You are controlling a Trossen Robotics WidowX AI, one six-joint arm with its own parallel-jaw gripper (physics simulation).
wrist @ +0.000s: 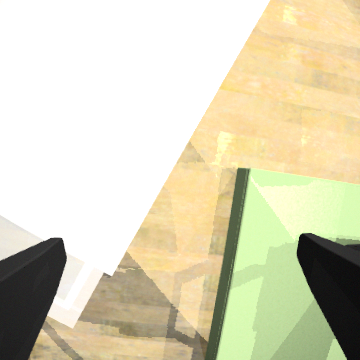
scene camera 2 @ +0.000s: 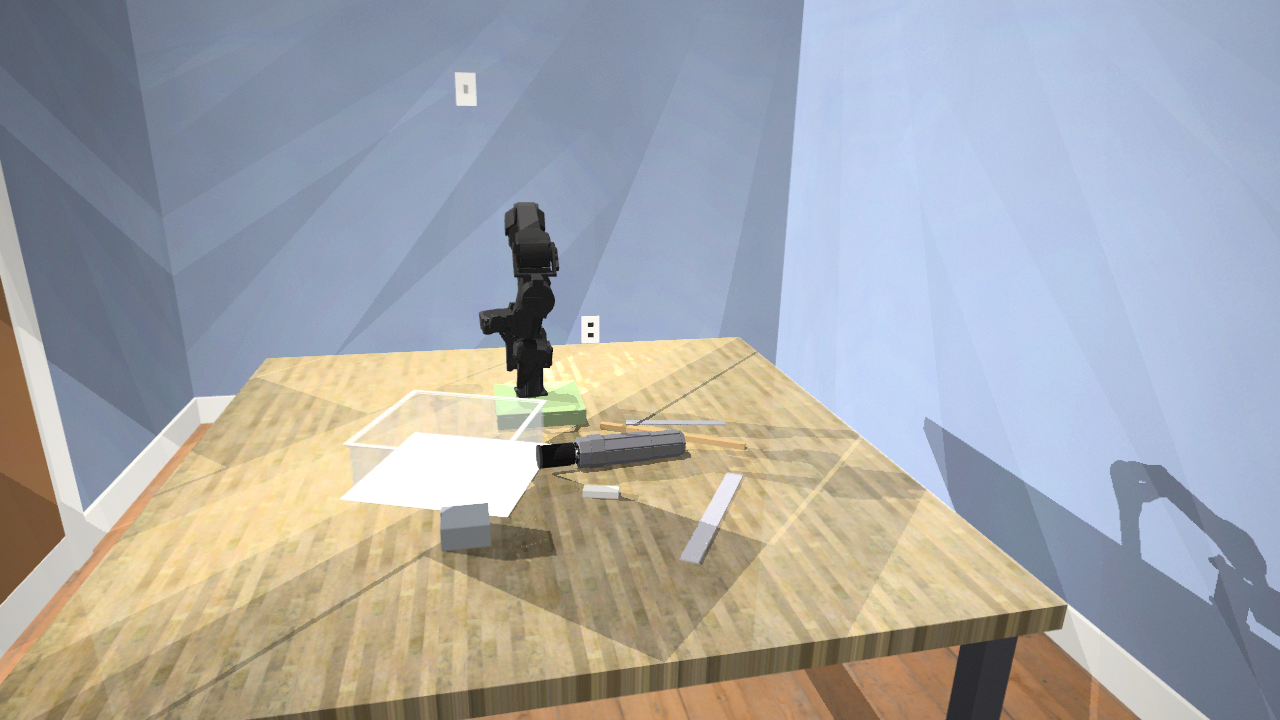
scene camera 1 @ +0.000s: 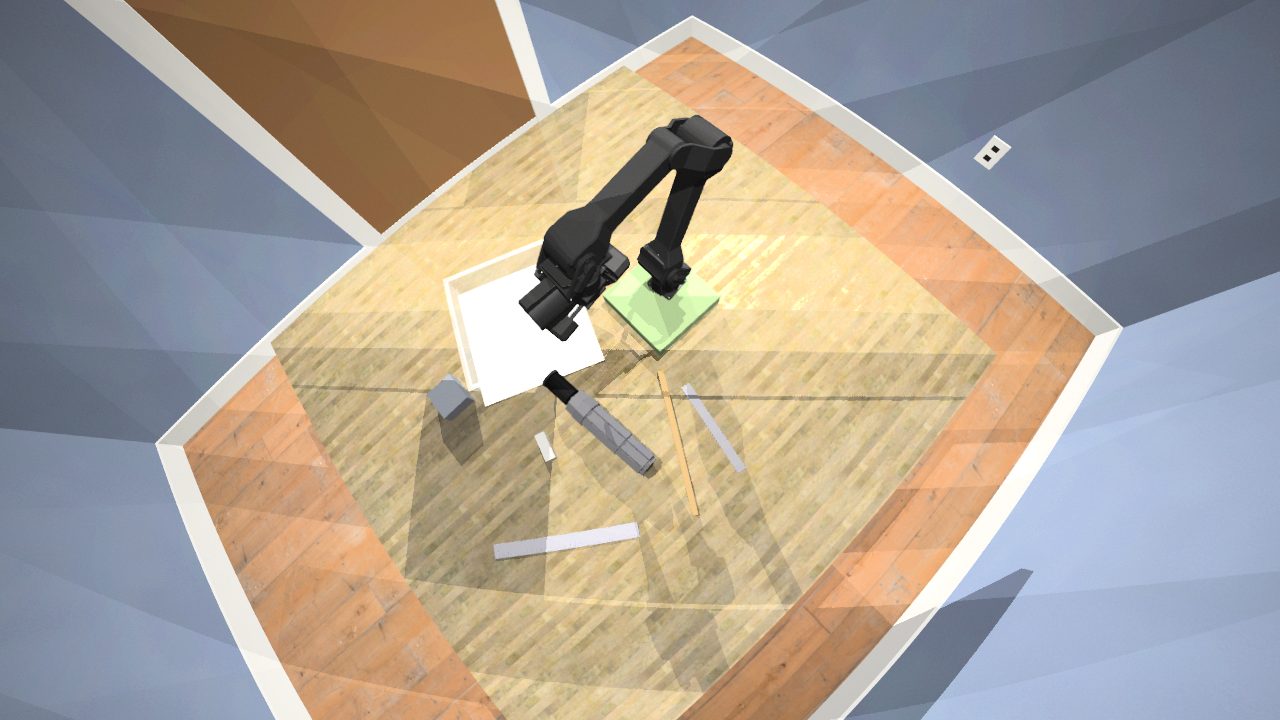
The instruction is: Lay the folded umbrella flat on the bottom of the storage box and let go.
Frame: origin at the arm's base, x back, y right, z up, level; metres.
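Where they show: gripper, fingertip midpoint: (wrist: 182, 247) (scene camera 2: 514, 379); arm's base, origin of the base link: (scene camera 2: 530, 391) (scene camera 1: 667, 282).
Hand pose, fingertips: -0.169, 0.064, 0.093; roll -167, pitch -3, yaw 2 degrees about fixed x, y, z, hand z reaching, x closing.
Observation:
Things, the pixels of their top centre, and the offset from my fingertips, as dx, dy, dz.
- folded umbrella, middle of its top: (scene camera 2: 612, 434) (scene camera 1: 595, 419) -0.157, -0.150, -0.068
- storage box, middle of its top: (scene camera 2: 452, 420) (scene camera 1: 511, 309) -0.103, +0.129, -0.028
- grey block, middle of its top: (scene camera 2: 464, 515) (scene camera 1: 446, 396) -0.334, +0.139, -0.090
- small white block, middle of its top: (scene camera 2: 601, 488) (scene camera 1: 544, 446) -0.269, -0.095, -0.114
- wooden stick, middle of its top: (scene camera 2: 671, 432) (scene camera 1: 677, 440) -0.084, -0.297, -0.114
- wide pale strip, middle of its top: (scene camera 2: 714, 511) (scene camera 1: 564, 541) -0.384, -0.254, -0.123
- narrow pale strip, middle of its top: (scene camera 1: 713, 427) (scene camera 2: 675, 422) -0.015, -0.335, -0.124
The folded umbrella (scene camera 1: 613, 432) (scene camera 2: 631, 447), grey with a black handle, lies on the table outside the storage box, its handle end close to the white sheet's edge. The storage box (scene camera 1: 454, 326) (scene camera 2: 483, 395) is see-through with a pale rim; part of its rim (wrist: 77, 287) shows in the wrist view. A flat white sheet (scene camera 1: 528, 358) (scene camera 2: 438, 474) (wrist: 100, 100) covers much of the box in the views, so its bottom is largely hidden. My gripper (scene camera 1: 568, 324) (wrist: 182, 247) is open and empty, high above the box's side nearest the green base.
The green base plate (scene camera 1: 662, 331) (scene camera 2: 541, 414) (wrist: 285, 210) carries the arm. A grey block (scene camera 1: 450, 396) (scene camera 2: 465, 526), small white block (scene camera 1: 545, 446) (scene camera 2: 600, 491), wooden stick (scene camera 1: 677, 443), wide pale strip (scene camera 1: 566, 540) (scene camera 2: 713, 519) and narrow pale strip (scene camera 1: 713, 428) lie on the table.

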